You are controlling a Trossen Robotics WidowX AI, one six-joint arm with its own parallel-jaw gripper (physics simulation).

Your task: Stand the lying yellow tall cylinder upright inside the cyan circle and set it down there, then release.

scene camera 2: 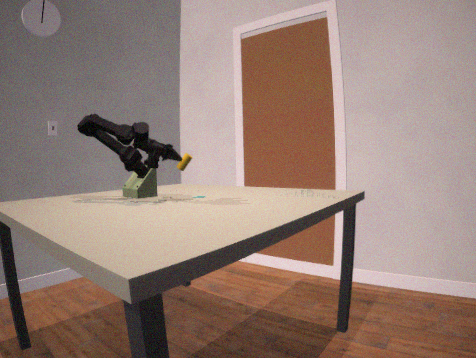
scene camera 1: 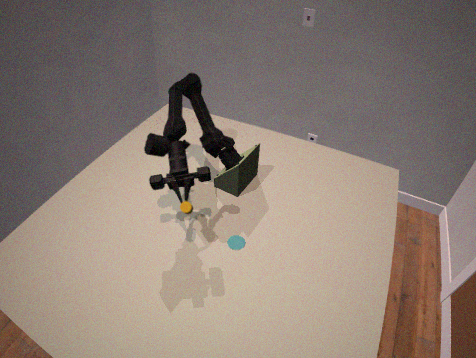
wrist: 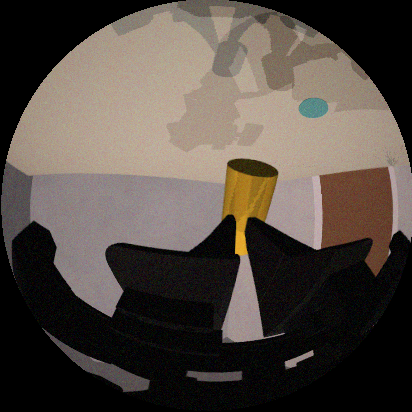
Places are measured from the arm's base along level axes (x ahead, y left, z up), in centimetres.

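Pixels of known places: gripper, fingertip midpoint: (scene camera 2: 182, 160) (scene camera 1: 184, 204) (wrist: 238, 220); arm's base, origin of the base link: (scene camera 2: 144, 172) (scene camera 1: 235, 163).
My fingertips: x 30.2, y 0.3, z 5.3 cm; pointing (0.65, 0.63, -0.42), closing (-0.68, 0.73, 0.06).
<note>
Ahead of a thing's pixels: the offset from my fingertips to its top centre. "spot": to the spot under its first point. Level surfaces: height alone.
The yellow tall cylinder @(dx +0.2, dy +1.0, dz +2.8 cm) (scene camera 1: 186, 207) (scene camera 2: 184, 162) (wrist: 251, 192) is held in the air above the table, tilted, steeper than halfway to upright in the second scene view. My gripper (scene camera 1: 183, 200) (scene camera 2: 180, 159) (wrist: 238, 220) is shut on it; in the wrist view the fingertips cover part of its side. The cyan circle @(spot: dx -6.9, dy +14.4, dz -16.6 cm) (scene camera 1: 236, 242) (scene camera 2: 199, 197) (wrist: 313, 108) lies flat on the table. In the first scene view it is to the right of and below the cylinder, and in the wrist view it is up and to the right.
The pale table @(dz -16.7 cm) (scene camera 1: 310, 260) (scene camera 2: 125, 240) (wrist: 100, 115) carries the arm's green wedge base (scene camera 1: 239, 172) (scene camera 2: 140, 186), up from the cyan circle in the first scene view. Shadows of the arm fall on the table. A brown door (scene camera 2: 287, 115) (wrist: 355, 205) stands beyond the table.
</note>
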